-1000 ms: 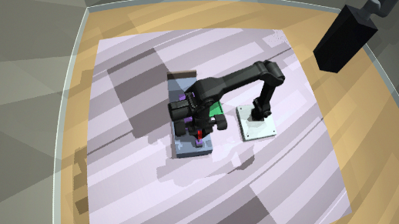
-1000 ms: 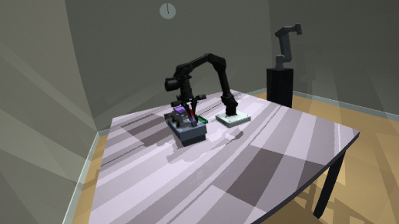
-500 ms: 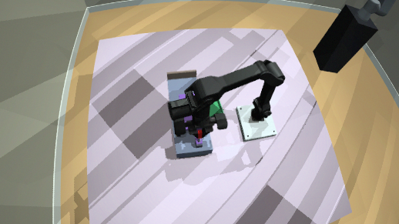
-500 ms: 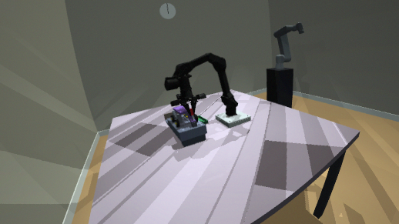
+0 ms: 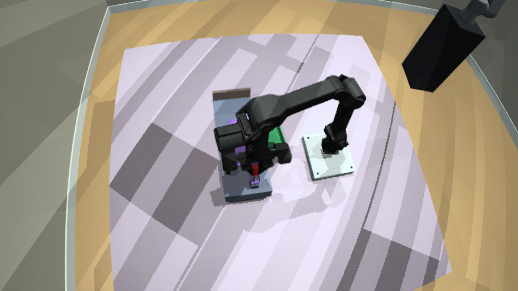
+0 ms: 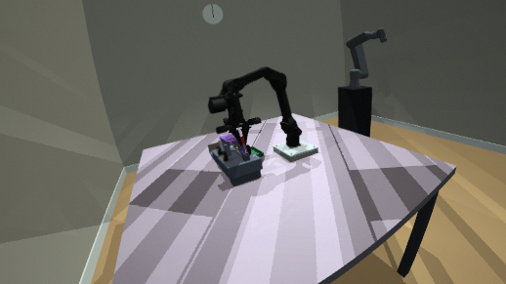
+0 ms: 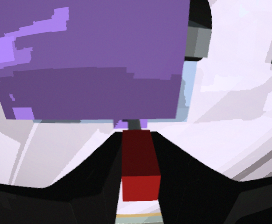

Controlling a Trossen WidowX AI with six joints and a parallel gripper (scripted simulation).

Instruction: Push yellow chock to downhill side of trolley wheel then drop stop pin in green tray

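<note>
My gripper tip is 21 cm to the left of the green tray, 16 cm above it and 7 cm past it. The rest, counted from my gripper tip: yellow chock: 21 cm to the right, 7 cm below, 1 cm ahead; red-headed stop pin: right at my gripper tip; purple trolley: 10 cm to the right, 4 cm below, 4 cm ahead.
</note>
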